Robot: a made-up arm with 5 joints.
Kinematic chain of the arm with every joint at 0, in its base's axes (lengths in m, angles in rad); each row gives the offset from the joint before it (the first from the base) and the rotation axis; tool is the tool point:
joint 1: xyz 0 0 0.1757 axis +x
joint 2: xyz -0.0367 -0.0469 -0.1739 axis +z
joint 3: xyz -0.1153 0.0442 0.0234 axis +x
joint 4: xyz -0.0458 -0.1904 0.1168 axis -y
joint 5: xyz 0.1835 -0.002 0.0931 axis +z
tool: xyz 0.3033 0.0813 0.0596
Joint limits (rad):
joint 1: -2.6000..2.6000
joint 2: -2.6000..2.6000
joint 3: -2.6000..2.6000
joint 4: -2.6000..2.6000
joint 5: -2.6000..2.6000
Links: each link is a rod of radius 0.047 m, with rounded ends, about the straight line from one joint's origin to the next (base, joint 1, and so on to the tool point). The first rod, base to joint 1, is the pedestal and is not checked.
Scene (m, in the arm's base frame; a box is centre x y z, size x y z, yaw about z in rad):
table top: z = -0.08
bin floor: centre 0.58 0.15 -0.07 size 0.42 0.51 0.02 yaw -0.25
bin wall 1: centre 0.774 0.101 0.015 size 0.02 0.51 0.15 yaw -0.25
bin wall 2: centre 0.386 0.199 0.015 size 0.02 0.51 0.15 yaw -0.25
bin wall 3: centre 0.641 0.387 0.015 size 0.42 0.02 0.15 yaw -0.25
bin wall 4: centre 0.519 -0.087 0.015 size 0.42 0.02 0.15 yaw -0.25
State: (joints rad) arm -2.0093 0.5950 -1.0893 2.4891 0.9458
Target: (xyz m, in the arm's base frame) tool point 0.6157 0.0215 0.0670
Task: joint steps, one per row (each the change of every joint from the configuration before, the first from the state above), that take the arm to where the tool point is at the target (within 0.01 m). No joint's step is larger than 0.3 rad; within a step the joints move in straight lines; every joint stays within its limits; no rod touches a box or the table.
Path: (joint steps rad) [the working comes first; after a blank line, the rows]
Joints at the target: -2.4216 2.4872 0.7975 1.8738 -0.2501
Straight joint move there: clear.

1: -0.0589 0.2703 0.2695 -0.0879 -0.1708
2: -0.0589 0.2703 0.2696 -0.0879 -0.1709
3: -0.0589 0.2703 0.2695 -0.0879 -0.1708
4: -0.0589 0.2703 0.2696 -0.0879 -0.1709
5: -0.0589 0.2703 0.2695 -0.0879 -0.1708
6: -0.0589 0.2704 0.2696 -0.0879 -0.1708
7: -0.0589 0.2703 0.2695 -0.0879 -0.1709

